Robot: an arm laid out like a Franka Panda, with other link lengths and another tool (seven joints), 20 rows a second.
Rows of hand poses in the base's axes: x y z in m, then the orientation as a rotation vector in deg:
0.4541 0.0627 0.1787 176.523 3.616 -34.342
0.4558 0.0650 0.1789 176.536 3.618 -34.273
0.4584 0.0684 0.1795 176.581 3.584 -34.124
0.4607 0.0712 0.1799 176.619 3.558 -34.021
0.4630 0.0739 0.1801 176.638 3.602 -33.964
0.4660 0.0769 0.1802 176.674 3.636 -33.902
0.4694 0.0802 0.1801 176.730 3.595 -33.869
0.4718 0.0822 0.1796 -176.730 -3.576 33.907
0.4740 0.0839 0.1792 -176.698 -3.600 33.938
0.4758 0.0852 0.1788 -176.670 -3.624 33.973
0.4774 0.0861 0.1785 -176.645 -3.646 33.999
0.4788 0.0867 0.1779 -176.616 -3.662 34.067
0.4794 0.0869 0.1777 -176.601 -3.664 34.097
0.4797 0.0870 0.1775 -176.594 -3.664 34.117
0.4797 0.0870 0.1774 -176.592 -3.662 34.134
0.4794 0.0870 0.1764 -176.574 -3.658 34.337
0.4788 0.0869 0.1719 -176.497 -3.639 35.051
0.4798 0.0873 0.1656 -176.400 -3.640 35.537
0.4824 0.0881 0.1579 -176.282 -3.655 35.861
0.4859 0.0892 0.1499 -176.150 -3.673 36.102
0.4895 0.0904 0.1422 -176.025 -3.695 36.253
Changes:
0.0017 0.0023 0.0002 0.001 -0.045 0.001
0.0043 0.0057 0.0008 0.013 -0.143 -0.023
0.0066 0.0085 0.0012 0.029 -0.212 -0.043
0.0089 0.0112 0.0014 0.043 -0.249 -0.018
0.0119 0.0142 0.0015 0.072 -0.292 -0.002
0.0153 0.0175 0.0014 0.115 -0.318 -0.037
0.0177 0.0195 0.0009 0.140 -0.294 -0.054
0.0199 0.0212 0.0005 0.168 -0.270 -0.044
0.0217 0.0225 0.0001 0.190 -0.245 -0.032
0.0233 0.0234 -0.0002 0.211 -0.225 -0.022
0.0247 0.0240 -0.0008 0.227 -0.179 -0.015
0.0253 0.0242 -0.0010 0.236 -0.158 -0.015
0.0256 0.0243 -0.0012 0.239 -0.145 -0.015
0.0256 0.0243 -0.0013 0.237 -0.134 -0.016
0.0253 0.0243 -0.0023 0.213 -0.005 -0.015
0.0247 0.0242 -0.0068 0.141 0.449 -0.015
0.0257 0.0246 -0.0131 0.135 0.765 -0.013
0.0283 0.0254 -0.0208 0.183 0.983 -0.012
0.0318 0.0265 -0.0288 0.261 1.152 -0.015
0.0354 0.0277 -0.0365 0.352 1.264 -0.017

